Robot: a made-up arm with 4 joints. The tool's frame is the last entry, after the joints.
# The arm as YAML. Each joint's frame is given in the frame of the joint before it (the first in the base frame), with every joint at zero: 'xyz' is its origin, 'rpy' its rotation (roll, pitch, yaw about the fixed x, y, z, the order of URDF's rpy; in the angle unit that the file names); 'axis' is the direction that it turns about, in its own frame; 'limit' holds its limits. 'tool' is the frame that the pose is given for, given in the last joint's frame.
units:
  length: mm
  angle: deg
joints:
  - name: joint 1
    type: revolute
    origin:
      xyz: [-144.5, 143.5, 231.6]
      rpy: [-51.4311, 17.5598, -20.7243]
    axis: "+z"
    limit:
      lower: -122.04
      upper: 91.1
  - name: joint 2
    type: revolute
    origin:
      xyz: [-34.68, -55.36, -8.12]
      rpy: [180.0, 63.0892, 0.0]
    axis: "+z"
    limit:
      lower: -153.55
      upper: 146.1
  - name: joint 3
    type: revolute
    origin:
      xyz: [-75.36, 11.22, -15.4]
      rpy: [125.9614, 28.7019, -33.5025]
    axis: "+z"
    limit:
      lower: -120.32
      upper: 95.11
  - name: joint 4
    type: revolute
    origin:
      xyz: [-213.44, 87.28, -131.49]
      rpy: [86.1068, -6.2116, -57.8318]
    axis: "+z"
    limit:
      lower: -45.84
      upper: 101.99
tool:
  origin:
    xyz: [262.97, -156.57, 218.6]
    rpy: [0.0, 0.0, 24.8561]
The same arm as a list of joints. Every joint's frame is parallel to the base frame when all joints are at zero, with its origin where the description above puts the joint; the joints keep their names.
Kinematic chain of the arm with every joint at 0, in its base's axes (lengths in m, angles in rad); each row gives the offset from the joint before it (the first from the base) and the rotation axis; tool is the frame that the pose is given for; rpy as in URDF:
joint 1: xyz -0.1445 0.1435 0.2316 axis 0.452604 0.664705 0.594405
joint 2: xyz -0.0346 -0.0306 0.0469 axis -x
joint 3: xyz 0.0154 0.0487 0.0586 axis 0.515086 0.854477 0.067498
joint 4: xyz -0.2322 -0.0239 0.1264 axis +z
tool: xyz 0.1728 -0.2526 0.2186 rpy 0 0 0
Joint limits (rad, base to tool): -2.13..1.59 -2.68..2.5499 -2.1..1.66 -0.8001..1.7801

